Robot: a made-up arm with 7 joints. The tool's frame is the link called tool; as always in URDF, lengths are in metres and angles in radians.
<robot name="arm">
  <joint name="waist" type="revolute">
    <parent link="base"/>
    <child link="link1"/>
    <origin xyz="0 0 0.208"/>
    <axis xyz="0 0 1"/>
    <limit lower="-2.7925" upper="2.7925" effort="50" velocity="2.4"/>
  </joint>
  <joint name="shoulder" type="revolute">
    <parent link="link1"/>
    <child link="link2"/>
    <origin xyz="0 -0.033 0.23" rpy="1.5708 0 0"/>
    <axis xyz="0 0 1"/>
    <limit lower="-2.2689" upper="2.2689" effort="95" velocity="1.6"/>
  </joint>
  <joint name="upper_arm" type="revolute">
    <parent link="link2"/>
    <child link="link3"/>
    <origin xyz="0 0.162 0.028" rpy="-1.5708 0 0"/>
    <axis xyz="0 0 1"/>
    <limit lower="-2.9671" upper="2.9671" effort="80" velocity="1.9"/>
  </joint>
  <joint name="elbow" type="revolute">
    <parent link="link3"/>
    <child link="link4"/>
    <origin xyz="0.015 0.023 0.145" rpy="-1.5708 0 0"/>
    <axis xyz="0 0 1"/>
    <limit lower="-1.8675" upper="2.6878" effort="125" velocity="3"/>
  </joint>
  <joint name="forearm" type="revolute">
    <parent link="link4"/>
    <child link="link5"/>
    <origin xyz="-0.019 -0.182 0.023" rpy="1.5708 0 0"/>
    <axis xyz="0 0 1"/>
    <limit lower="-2.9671" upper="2.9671" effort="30" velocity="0.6"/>
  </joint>
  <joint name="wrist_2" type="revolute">
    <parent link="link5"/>
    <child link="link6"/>
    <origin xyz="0 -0.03 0.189" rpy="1.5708 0 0"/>
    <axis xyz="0 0 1"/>
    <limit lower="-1.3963" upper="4.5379" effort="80" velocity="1.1"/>
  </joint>
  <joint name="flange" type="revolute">
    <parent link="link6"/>
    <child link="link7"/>
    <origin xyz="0.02 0.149 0.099" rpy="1.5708 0 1.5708"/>
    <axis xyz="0 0 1"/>
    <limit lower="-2.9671" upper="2.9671" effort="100" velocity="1.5"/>
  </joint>
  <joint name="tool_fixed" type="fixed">
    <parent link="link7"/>
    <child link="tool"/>
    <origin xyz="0 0 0"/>
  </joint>
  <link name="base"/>
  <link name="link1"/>
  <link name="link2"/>
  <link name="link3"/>
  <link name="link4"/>
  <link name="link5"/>
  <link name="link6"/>
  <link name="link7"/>
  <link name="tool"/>
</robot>
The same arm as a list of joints. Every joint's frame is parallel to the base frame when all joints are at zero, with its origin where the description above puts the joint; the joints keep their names.
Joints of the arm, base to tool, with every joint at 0 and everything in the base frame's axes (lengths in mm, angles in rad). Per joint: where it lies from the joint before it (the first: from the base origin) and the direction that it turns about. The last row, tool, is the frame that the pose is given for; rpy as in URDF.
waist: xyz 0 0 208 axis +z
shoulder: xyz 0 -33 230 axis -y
upper_arm: xyz 0 -28 162 axis +z
elbow: xyz 15 23 145 axis +y
forearm: xyz -19 23 182 axis +z
wrist_2: xyz 0 -30 189 axis -y
flange: xyz 20 -99 149 axis +x
tool: xyz 0 0 0 rpy -3.1416 -1.5708 0
Joint limits (rad, base to tool): -2.7925..2.7925 -2.2689..2.2689 -2.9671..2.9671 -1.8675..2.6878 -2.9671..2.9671 -1.3963..4.5379 -2.9671..2.9671

